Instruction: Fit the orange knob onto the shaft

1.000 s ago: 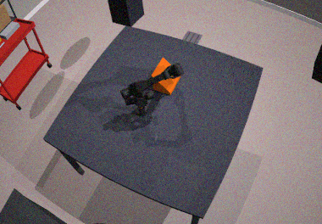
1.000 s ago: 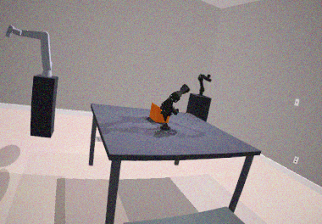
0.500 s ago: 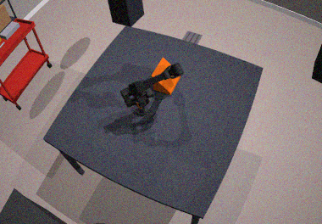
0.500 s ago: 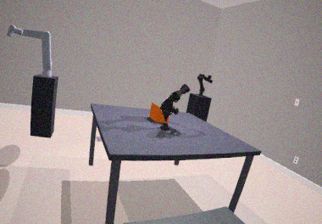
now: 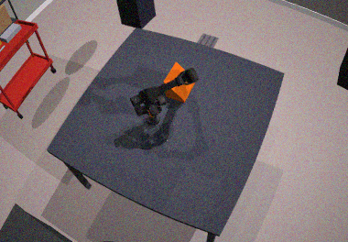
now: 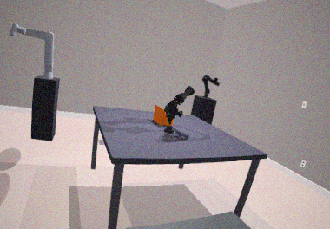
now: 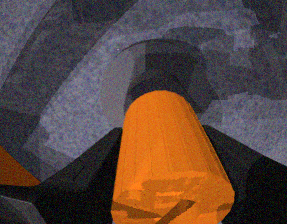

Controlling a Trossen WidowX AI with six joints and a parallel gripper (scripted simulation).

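The orange knob lies 2 cm above my gripper tip. The rest, counted from my gripper tip: round pedestal (4 cm below).
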